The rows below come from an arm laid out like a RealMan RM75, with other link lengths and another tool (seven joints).
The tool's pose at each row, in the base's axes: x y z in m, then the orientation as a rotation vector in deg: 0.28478 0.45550 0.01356 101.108 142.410 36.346; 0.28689 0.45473 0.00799 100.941 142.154 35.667; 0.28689 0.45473 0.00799 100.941 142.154 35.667; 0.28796 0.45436 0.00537 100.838 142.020 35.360; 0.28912 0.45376 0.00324 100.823 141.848 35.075; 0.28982 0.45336 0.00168 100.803 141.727 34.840; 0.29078 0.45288 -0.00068 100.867 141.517 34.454
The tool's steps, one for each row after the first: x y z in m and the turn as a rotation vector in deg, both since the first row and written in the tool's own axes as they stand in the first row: -0.00262 -0.00021 0.00540 0.069 -0.573 -0.087; -0.00262 -0.00021 0.00540 0.069 -0.573 -0.087; -0.00388 -0.00025 0.00796 0.081 -0.853 -0.139; -0.00529 -0.00010 0.01002 0.092 -1.117 -0.128; -0.00623 -0.00011 0.01150 0.111 -1.324 -0.127; -0.00750 -0.00018 0.01376 0.168 -1.640 -0.062
